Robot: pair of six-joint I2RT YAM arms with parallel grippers.
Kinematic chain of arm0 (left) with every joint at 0, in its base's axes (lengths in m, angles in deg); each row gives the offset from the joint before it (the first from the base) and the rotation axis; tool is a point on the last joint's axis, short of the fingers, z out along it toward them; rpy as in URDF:
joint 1: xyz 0 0 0.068 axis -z
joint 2: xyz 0.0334 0.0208 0.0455 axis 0.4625 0.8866 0
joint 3: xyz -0.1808 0.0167 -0.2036 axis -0.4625 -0.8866 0
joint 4: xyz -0.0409 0.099 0.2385 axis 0.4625 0.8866 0
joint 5: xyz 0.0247 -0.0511 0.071 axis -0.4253 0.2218 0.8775
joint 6: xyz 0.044 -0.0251 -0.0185 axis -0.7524 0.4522 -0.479
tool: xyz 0 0 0 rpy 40.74 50.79 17.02
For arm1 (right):
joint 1: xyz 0 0 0.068 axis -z
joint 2: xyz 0.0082 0.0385 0.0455 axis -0.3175 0.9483 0
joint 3: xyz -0.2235 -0.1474 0.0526 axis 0.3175 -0.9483 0
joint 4: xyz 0.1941 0.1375 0.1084 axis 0.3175 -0.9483 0
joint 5: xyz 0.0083 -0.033 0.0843 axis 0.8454 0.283 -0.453
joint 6: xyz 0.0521 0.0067 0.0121 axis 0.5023 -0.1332 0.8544
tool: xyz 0 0 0 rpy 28.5 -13.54 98.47
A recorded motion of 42 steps. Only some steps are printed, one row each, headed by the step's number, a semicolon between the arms.
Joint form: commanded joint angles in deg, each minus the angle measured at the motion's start. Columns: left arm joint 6, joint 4, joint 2, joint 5, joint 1, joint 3; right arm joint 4, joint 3, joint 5, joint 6, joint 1, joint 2.
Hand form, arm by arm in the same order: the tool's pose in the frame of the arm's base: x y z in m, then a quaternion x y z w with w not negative. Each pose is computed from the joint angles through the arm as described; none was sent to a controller.
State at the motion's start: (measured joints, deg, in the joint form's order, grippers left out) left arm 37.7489 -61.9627 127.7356 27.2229 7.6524 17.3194; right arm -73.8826 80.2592 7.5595 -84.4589 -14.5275 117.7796
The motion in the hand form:
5: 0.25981 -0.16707 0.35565 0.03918 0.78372 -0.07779 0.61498; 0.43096 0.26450 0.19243 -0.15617 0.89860 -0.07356 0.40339
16: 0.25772 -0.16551 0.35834 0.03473 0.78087 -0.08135 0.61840; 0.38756 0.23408 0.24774 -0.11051 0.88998 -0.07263 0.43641
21: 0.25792 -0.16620 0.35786 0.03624 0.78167 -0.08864 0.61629; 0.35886 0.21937 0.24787 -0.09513 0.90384 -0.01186 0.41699
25: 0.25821 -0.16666 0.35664 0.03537 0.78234 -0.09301 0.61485; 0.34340 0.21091 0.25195 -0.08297 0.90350 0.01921 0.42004
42: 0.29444 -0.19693 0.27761 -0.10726 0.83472 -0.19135 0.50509; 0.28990 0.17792 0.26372 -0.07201 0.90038 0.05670 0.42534
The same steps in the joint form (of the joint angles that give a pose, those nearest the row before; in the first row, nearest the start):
5: -0.74 -0.47 -1.78 0.51 0.31 2.78; 0.70 0.28 0.36 0.73 -0.19 -0.50
16: -0.39 -0.56 -2.39 0.60 0.31 2.69; 0.97 -11.58 3.35 4.06 -0.19 -15.62
21: 0.05 -0.56 -2.30 -0.19 0.31 2.69; 1.76 -20.54 -2.71 9.16 -0.19 -22.65
25: 0.49 -0.73 -2.22 -0.54 0.31 2.52; 3.60 -25.39 -5.09 11.45 -0.19 -26.96
42: 26.41 -3.90 10.78 -3.97 0.57 0.31; 4.83 -39.10 -7.99 13.74 -0.19 -41.46

